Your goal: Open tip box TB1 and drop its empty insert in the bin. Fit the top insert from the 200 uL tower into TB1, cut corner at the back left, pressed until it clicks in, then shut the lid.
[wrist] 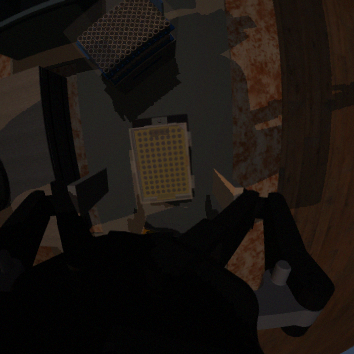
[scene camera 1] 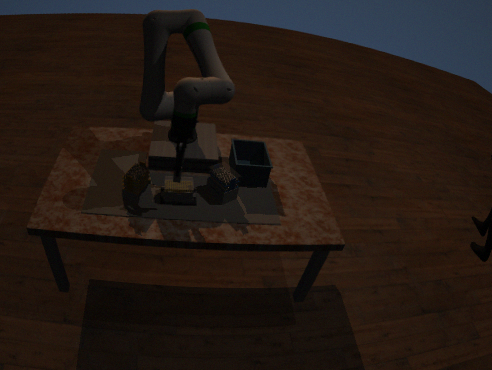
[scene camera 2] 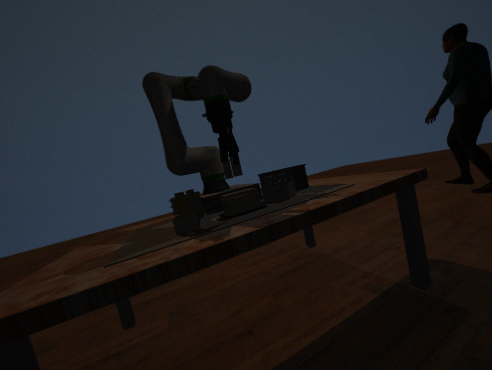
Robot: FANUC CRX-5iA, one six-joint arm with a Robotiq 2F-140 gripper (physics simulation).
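Tip box TB1 sits on the mat, with a yellow perforated surface showing inside a pale, translucent outline. Its lid looks down over it, though the dark picture leaves this unsure. My gripper is open and empty above TB1, its fingers spread to either side in the wrist view. The yellow tower stands left of TB1 in scene camera 1. The bin is dark teal, at the back right in scene camera 1. Its inside is too dark to read.
A blue tower stands between TB1 and the bin, turned at an angle. The grey mat lies under the boxes. The arm's pale base block is behind TB1. A person stands beyond the table.
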